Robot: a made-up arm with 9 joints.
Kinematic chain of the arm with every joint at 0, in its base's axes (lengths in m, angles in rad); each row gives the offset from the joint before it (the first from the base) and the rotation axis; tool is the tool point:
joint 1: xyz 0 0 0.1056 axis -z
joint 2: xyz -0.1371 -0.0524 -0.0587 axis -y
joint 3: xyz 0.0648 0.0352 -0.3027 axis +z
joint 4: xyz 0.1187 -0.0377 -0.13 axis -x
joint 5: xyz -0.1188 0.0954 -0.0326 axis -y
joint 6: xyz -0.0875 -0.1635 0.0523 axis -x
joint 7: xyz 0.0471 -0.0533 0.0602 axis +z
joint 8: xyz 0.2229 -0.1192 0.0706 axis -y
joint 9: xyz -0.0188 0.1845 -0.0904 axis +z
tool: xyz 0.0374 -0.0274 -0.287
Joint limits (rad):
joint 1: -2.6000..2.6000
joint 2: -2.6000..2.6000
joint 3: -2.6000..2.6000
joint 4: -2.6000..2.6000
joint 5: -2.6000..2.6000
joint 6: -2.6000..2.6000
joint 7: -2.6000..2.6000
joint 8: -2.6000..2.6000
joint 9: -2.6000..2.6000
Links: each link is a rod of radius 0.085 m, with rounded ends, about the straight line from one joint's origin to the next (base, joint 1, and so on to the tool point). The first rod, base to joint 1, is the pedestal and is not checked.
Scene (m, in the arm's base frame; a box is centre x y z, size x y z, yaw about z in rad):
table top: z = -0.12
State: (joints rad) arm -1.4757 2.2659 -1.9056 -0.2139 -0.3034 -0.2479 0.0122 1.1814 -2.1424
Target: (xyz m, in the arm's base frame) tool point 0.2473 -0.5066 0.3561
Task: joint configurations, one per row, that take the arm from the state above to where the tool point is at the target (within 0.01 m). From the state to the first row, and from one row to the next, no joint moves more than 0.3 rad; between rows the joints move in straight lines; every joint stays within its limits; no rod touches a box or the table.
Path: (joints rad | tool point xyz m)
1: -1.2121 2.3773 -1.7327 -0.1797 -0.2138 -0.2537 0.0950 1.3592 -2.1476 | 0.5951 0.0636 0.3852
2: -0.9485 2.4886 -1.5599 -0.1455 -0.1242 -0.2594 0.1778 1.5370 -2.1529 | 0.5037 -0.2740 0.3903
3: -0.6849 2.6000 -1.3870 -0.1113 -0.0346 -0.2652 0.2606 1.7148 -2.1581 | 0.2473 -0.5066 0.3561

